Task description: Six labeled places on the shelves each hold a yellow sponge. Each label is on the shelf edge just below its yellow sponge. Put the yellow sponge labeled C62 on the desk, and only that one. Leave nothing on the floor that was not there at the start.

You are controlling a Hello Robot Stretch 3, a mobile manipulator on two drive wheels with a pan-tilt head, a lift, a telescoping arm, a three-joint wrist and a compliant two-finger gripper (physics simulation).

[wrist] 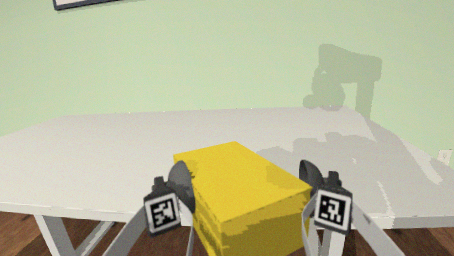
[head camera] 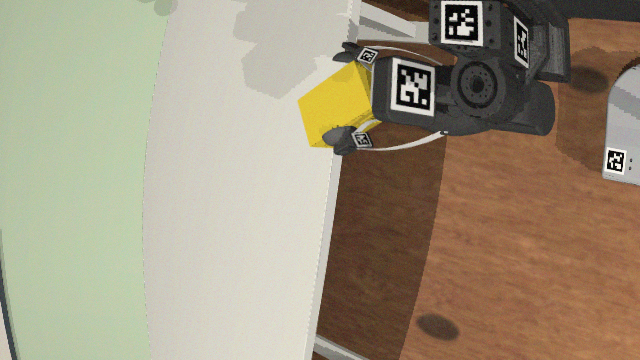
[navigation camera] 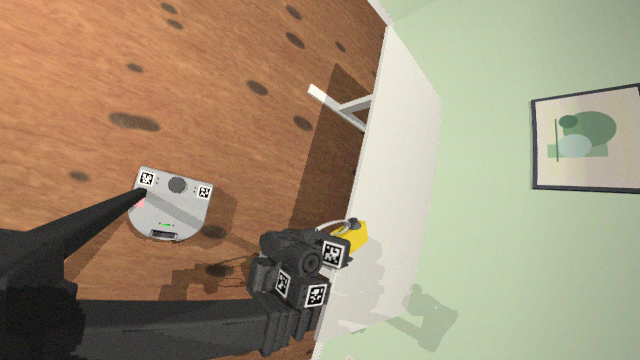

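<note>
My gripper [head camera: 342,95] [wrist: 239,179] is shut on a yellow sponge, with one fingertip on either side of it. The yellow sponge [head camera: 335,102] [navigation camera: 359,237] [wrist: 245,182] is a block turned at an angle between the fingers. In the head camera it shows over the front edge of the white desk [head camera: 240,210] [navigation camera: 405,125] [wrist: 100,150]. In the wrist view it is held above the level of the desk top, and the desk top shows behind it. No label shows in these views, so which place the sponge came from cannot be told.
A green wall [head camera: 70,175] [navigation camera: 480,225] [wrist: 200,55] stands behind the desk, with a framed picture [navigation camera: 585,140] on it. My grey base [navigation camera: 170,215] is on the wooden floor. Desk legs [navigation camera: 335,107] [wrist: 55,235] show below the top. The arm's shadow falls on desk and wall.
</note>
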